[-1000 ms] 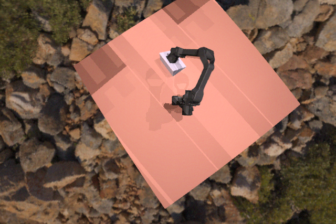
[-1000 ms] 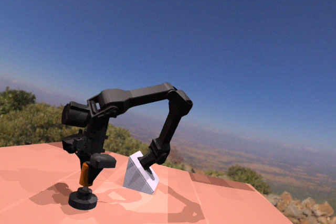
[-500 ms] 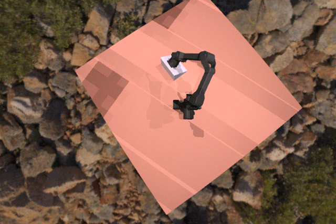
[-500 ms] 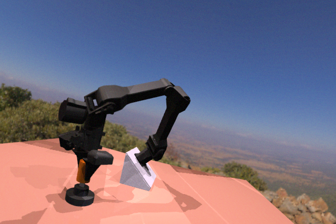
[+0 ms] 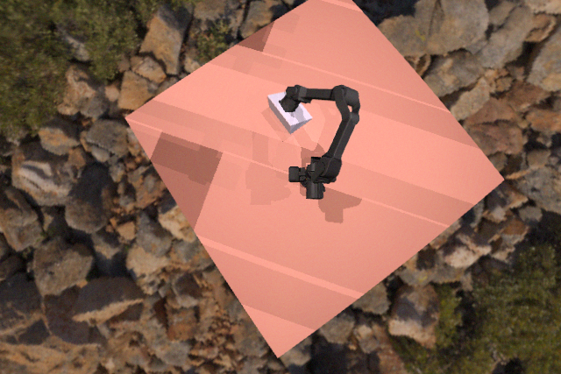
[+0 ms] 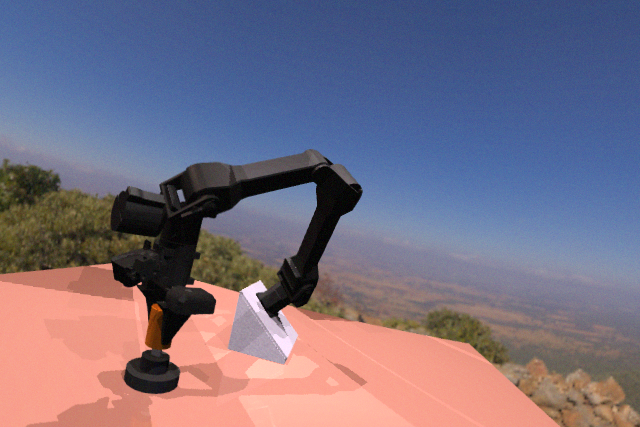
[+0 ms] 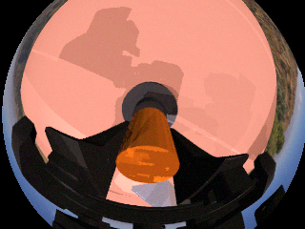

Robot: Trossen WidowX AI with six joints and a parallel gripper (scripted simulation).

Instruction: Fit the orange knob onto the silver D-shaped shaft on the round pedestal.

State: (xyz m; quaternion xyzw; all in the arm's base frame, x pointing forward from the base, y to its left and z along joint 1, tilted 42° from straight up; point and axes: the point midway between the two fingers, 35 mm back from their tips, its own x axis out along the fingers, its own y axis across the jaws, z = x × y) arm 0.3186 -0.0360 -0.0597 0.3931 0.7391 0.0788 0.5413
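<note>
Now: gripper tip 4 cm above the round black pedestal. From my gripper tip the other things lie so: orange knob (3 cm above).
</note>
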